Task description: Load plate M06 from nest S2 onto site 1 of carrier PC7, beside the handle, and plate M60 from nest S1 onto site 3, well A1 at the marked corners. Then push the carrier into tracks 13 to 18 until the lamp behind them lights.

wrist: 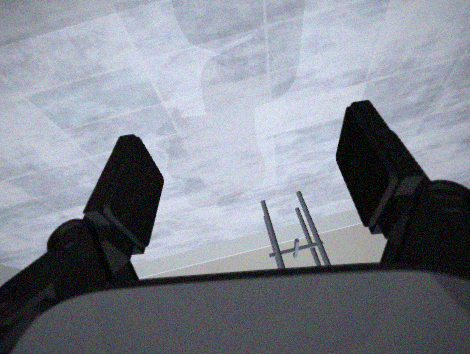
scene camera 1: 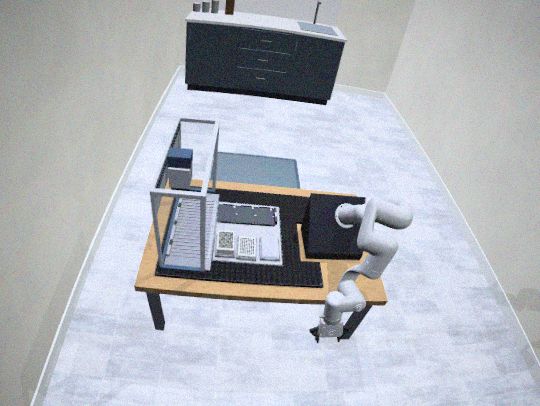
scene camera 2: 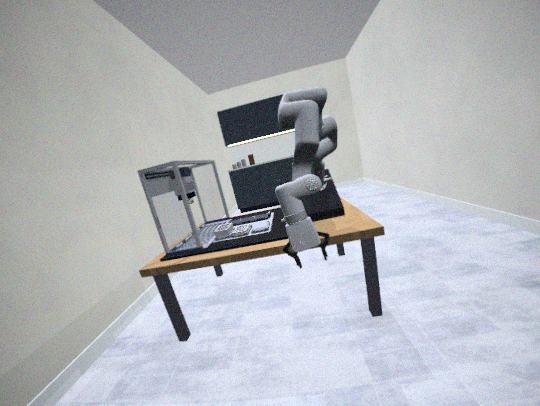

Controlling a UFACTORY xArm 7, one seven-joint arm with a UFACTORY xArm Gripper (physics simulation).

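Pixels of known places: gripper, fingertip midpoint: (wrist: 242,145) (scene camera 1: 327,340) (scene camera 2: 313,263); arm's base, origin of the base link: (scene camera 1: 346,215).
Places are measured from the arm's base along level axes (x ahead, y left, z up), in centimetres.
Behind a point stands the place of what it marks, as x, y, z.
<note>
My gripper (scene camera 1: 328,341) @(19.9, 58.5, -18.1) (scene camera 2: 313,262) @(19.9, 58.5, -18.1) (wrist: 242,145) @(19.9, 58.5, -18.1) is open and empty, out past the table's front edge at the right. In scene camera 1, three pale plate-like items stand in a row: a speckled one (scene camera 1: 225,242) @(61.2, 6.4, -12.6) at left, a striped one (scene camera 1: 247,246) @(50.2, 7.1, -14.8) in the middle and a plain pale one (scene camera 1: 270,247) @(38.7, 8.0, -14.7) at right. Their labels and nest marks are too small to read. Behind them lies a long dark piece (scene camera 1: 247,214) @(47.9, -16.9, -16.2), apparently the carrier; its handle and sites cannot be told. The ribbed track deck (scene camera 1: 189,232) @(77.9, 20.0, 9.4) is left of them. The lamp cannot be made out.
A grey open frame (scene camera 1: 204,235) @(71.7, 21.4, 9.3) (scene camera 2: 153,212) @(91.4, 19.1, 7.9) stands over the deck, with a blue-topped head (scene camera 1: 180,157) @(82.5, -5.8, 28.6) inside. The items lie on a white tray (scene camera 1: 250,230) @(47.2, -6.0, -17.2) on a black mat (scene camera 1: 300,275) @(25.7, 23.9, -17.2). A black block (scene camera 1: 327,235) @(10.2, 6.9, -7.4) is on the wooden table (scene camera 1: 225,291) @(62.2, 30.8, -18.6) (scene camera 2: 357,224) @(-8.5, 32.5, -18.5), by the arm's base.
</note>
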